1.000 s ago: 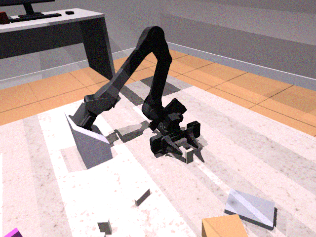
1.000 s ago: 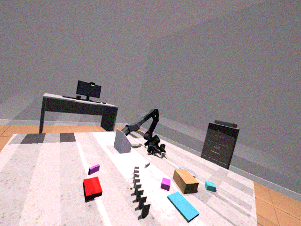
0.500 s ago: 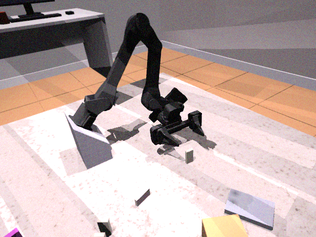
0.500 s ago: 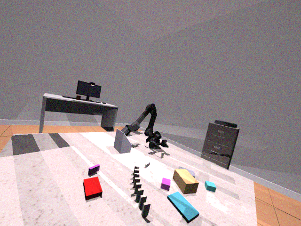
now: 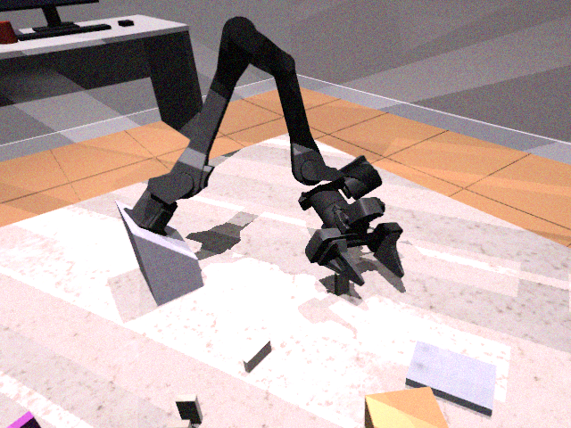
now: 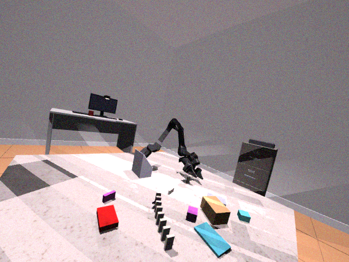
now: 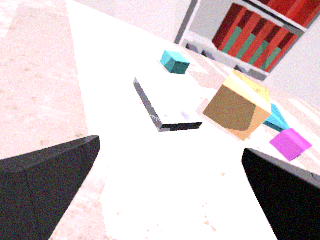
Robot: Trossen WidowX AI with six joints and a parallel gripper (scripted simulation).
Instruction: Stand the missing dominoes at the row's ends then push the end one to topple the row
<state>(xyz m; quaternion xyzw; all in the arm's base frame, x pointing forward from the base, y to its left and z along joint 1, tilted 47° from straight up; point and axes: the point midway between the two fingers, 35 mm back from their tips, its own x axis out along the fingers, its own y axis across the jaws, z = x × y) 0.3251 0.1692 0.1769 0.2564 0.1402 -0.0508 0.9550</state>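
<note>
Right now my gripper tip is 14 cm short of the grey slab, 3 cm to the left of it and 6 cm above it. From my gripper tip the other things lie so: teal cube: 30 cm ahead, 6 cm to the right, 5 cm below; purple cube: 12 cm ahead, 27 cm to the right, 5 cm below; tan box: 18 cm ahead, 17 cm to the right, 4 cm below.
</note>
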